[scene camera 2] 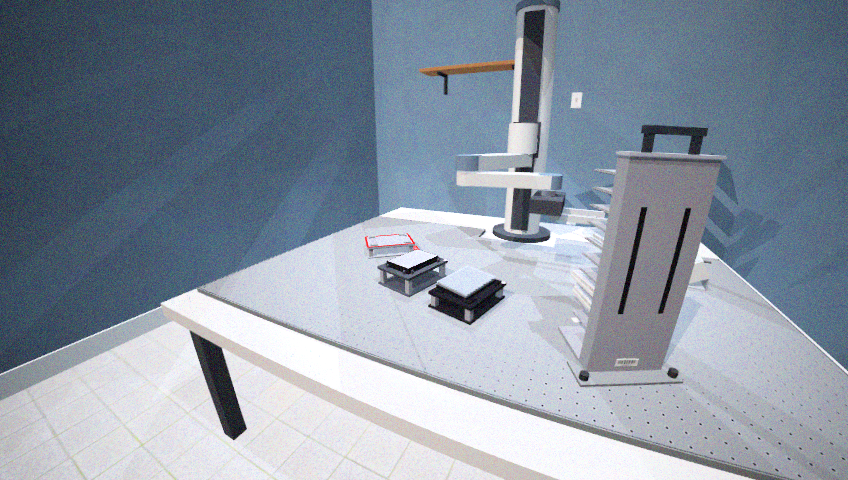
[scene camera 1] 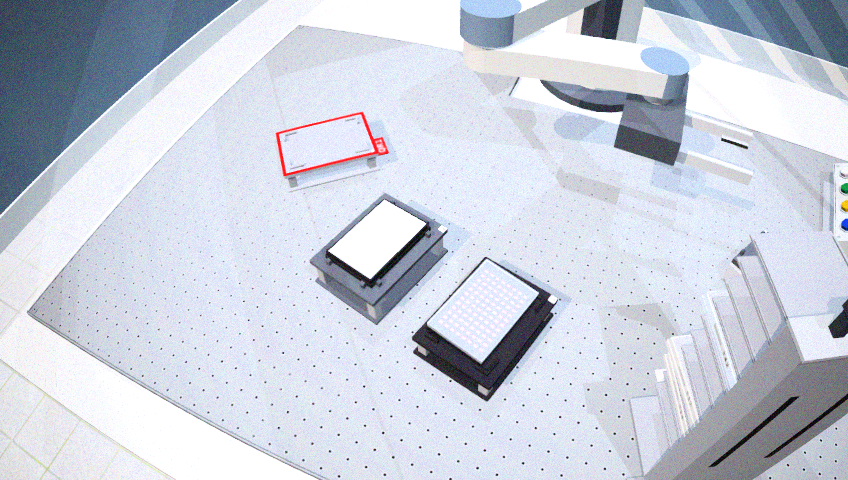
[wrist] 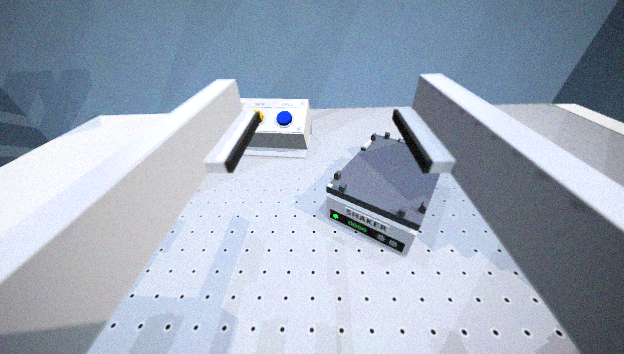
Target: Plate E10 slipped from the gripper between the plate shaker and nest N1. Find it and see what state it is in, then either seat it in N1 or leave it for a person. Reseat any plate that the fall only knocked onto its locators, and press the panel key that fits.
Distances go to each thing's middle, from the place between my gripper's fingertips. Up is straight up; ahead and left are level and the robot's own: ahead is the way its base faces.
Right now the shaker [wrist: 381, 193] is 140 mm below my hand, 110 mm to the left of it and 80 mm ahead of it.
